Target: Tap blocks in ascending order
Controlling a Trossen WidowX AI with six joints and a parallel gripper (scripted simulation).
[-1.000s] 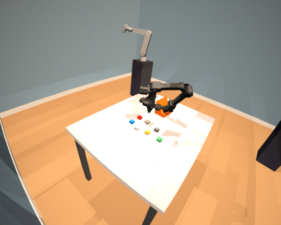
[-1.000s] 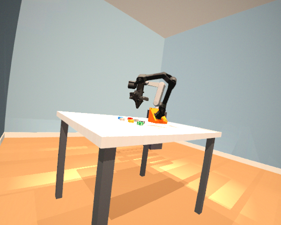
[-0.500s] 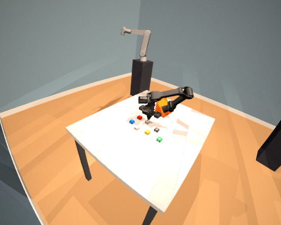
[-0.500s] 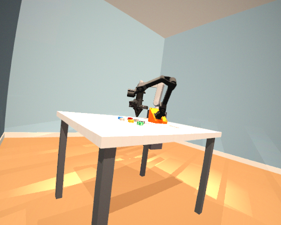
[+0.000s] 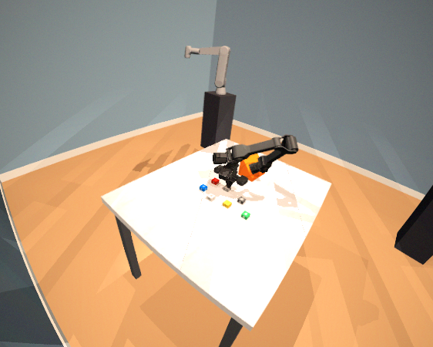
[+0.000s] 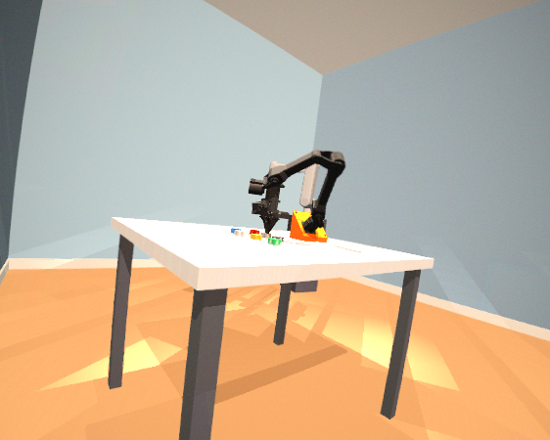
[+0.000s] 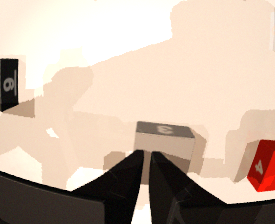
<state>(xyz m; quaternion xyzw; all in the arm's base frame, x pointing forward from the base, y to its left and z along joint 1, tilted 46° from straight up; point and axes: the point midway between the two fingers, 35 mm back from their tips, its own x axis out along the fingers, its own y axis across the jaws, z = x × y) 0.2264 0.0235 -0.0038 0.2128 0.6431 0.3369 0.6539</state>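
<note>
Now: gripper tip 1 cm to the left of the light grey block and 1 cm above it. Round my gripper tip: red block 10 cm to the right, 1 cm below, 1 cm ahead; white block 12 cm ahead, 1 cm below; dark grey block 11 cm to the left, 1 cm below, 1 cm ahead.
</note>
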